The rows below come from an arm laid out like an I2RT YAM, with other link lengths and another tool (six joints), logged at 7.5 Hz.
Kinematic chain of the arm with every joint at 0, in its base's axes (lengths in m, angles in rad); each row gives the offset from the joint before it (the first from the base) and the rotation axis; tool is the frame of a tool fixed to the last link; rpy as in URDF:
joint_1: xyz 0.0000 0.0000 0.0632 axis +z
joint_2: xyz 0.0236 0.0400 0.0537 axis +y
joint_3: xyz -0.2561 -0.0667 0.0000 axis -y
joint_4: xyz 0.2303 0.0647 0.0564 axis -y
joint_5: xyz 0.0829 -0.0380 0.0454 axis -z
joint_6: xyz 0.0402 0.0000 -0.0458 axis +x
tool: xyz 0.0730 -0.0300 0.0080 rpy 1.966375 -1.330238 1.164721
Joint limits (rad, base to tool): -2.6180..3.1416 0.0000..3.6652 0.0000..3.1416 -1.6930..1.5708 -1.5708..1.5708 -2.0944..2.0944
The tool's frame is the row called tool.
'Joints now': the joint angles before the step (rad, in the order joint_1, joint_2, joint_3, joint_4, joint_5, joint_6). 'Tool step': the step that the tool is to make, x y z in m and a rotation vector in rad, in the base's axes. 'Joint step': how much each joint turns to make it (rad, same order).
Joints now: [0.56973, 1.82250, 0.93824, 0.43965, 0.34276, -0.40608]
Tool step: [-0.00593, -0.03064, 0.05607, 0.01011, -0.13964, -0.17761]
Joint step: [-0.01488, -0.12397, -0.00002, 0.00003, 0.17547, -0.00038]
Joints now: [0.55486, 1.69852, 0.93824, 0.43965, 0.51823, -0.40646]
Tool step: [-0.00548, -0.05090, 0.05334, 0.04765, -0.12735, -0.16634]
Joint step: [-0.08277, -0.12893, 0.00002, 0.00494, 0.08623, 0.00076]
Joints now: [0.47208, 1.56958, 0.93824, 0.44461, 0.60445, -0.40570]
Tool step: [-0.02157, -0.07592, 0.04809, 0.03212, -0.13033, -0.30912]
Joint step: [-0.12398, -0.12283, 0.00000, 0.00954, 0.18655, 0.00000]
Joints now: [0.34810, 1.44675, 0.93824, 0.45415, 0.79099, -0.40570]
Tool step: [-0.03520, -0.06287, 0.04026, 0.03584, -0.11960, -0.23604]
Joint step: [-0.12779, -0.12436, 0.00001, 0.00038, 0.10835, -0.00001]
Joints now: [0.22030, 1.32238, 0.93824, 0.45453, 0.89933, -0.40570]
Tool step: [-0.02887, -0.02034, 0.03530, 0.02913, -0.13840, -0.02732]
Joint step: [-0.04883, -0.10872, 0.00000, 0.02707, -0.02098, 0.00725]
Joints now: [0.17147, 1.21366, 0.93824, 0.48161, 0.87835, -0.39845]
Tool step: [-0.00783, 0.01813, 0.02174, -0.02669, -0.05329, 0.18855]
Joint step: [0.03165, -0.08581, -0.00001, -0.03888, -0.16100, 0.00077]
